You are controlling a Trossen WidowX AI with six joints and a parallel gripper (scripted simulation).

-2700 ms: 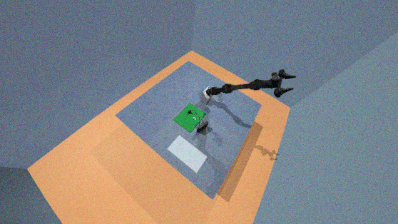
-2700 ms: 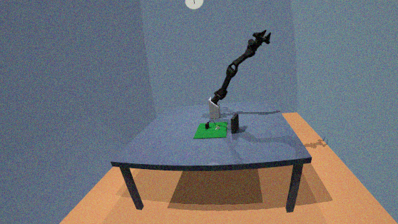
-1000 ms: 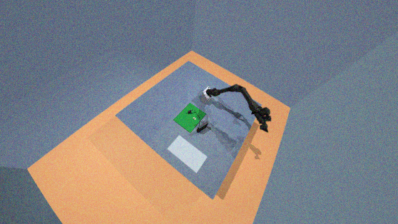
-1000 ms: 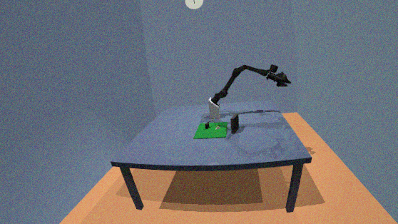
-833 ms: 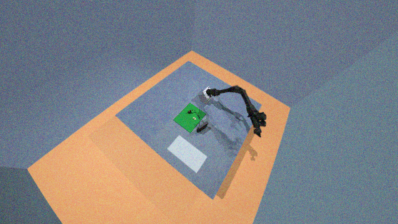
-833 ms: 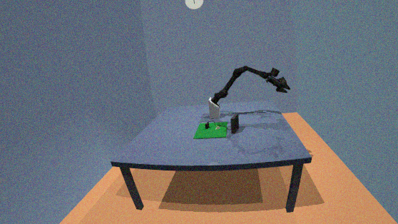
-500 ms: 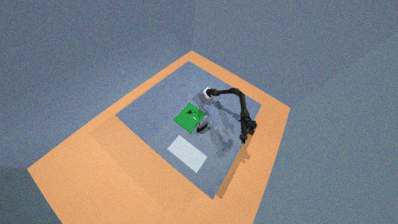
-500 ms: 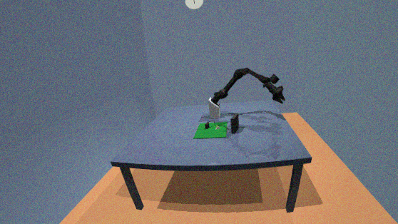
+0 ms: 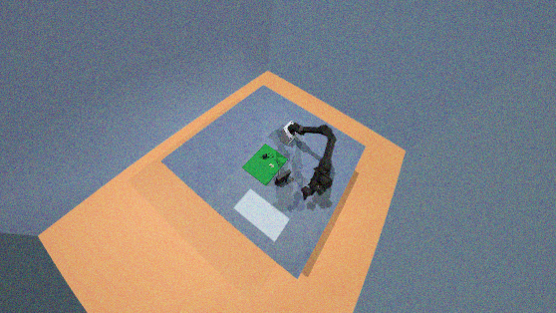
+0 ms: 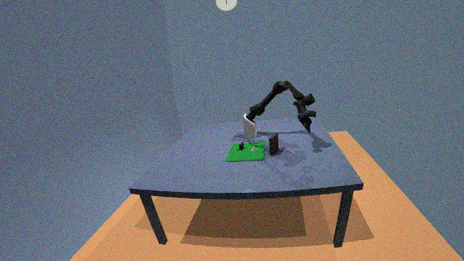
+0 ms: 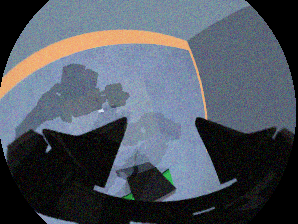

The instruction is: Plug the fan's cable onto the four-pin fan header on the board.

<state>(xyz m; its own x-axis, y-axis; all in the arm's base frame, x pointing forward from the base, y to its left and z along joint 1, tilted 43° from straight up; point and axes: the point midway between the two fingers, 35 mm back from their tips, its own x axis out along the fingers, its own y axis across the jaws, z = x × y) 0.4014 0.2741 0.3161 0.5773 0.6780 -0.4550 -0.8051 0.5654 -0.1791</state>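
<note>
My gripper tip is now 12 cm past the black plug, 46 cm to the left of it and 12 cm above it. Round my gripper tip: black fan 5 cm behind, 24 cm to the right, 9 cm below; then green board 9 cm behind, 42 cm to the right, 16 cm below.
</note>
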